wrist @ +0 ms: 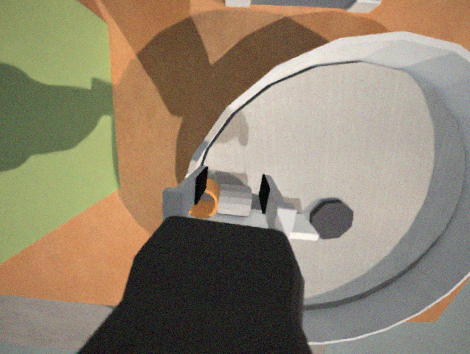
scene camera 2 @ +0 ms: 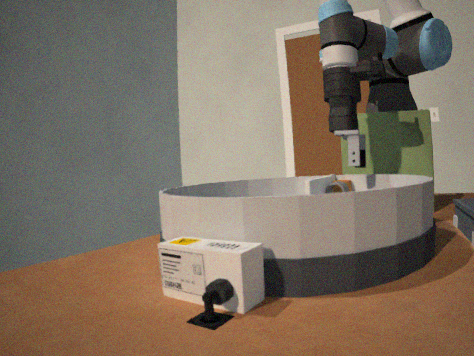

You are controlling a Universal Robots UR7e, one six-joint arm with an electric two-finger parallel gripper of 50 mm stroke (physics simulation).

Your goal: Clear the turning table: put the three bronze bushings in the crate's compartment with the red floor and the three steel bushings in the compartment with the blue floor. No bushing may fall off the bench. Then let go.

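Places are measured from the arm's base along level axes (x ahead, y right, z down), in metres.
Pixels of known places: gripper, fingertip midpoint: (wrist: 233, 181) (scene camera 2: 357, 166); arm's base, origin of the base link: (scene camera 2: 392, 117).
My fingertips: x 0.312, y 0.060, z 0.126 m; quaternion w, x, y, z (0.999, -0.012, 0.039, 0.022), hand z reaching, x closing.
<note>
For each thing: its top centre in the pictures, then the offset to it from my fingertips. "pt": a spot on its surface instead.
- steel bushing, middle of its top: (wrist: 234, 207) (scene camera 2: 336, 181) dx +0.005, dy +0.042, dz +0.027 m
- bronze bushing, surface spot: (wrist: 215, 197) (scene camera 2: 344, 181) pt dx -0.018, dy +0.031, dz +0.028 m
- crate, surface spot: (scene camera 2: 466, 216) pt dx +0.079, dy -0.200, dz +0.085 m
- dark hub, middle of its top: (wrist: 332, 221) dx +0.150, dy +0.072, dz +0.057 m
- white block, surface spot: (scene camera 2: 318, 185) pt dx +0.060, dy +0.064, dz +0.029 m
- white labelled box, middle of its top: (scene camera 2: 207, 244) dx +0.383, dy +0.084, dz +0.060 m
My gripper (scene camera 2: 356, 164) (wrist: 233, 181) is open and empty, pointing down above the near-arm side of the turning table (scene camera 2: 300, 220) (wrist: 350, 125). In the wrist view its fingers stand on either side of a steel bushing (scene camera 2: 331, 188) (wrist: 235, 200) and partly over a bronze bushing (scene camera 2: 346, 184) (wrist: 215, 197). The two bushings lie on their sides, close together, inside the raised wall, and are below the fingertips. The left finger partly hides the bronze one. The crate (scene camera 2: 466, 216) (wrist: 305, 2) shows at the view edges; its compartment floors and contents are out of view.
A high pale wall rings the turning table. A dark hub (wrist: 331, 218) sits on its disc. A white block (scene camera 2: 318, 185) stands beside the bushings. A white labelled box (scene camera 2: 250, 275) and a small black stand (scene camera 2: 210, 312) are in front. The green pedestal (scene camera 2: 395, 145) (wrist: 50, 200) stands behind.
</note>
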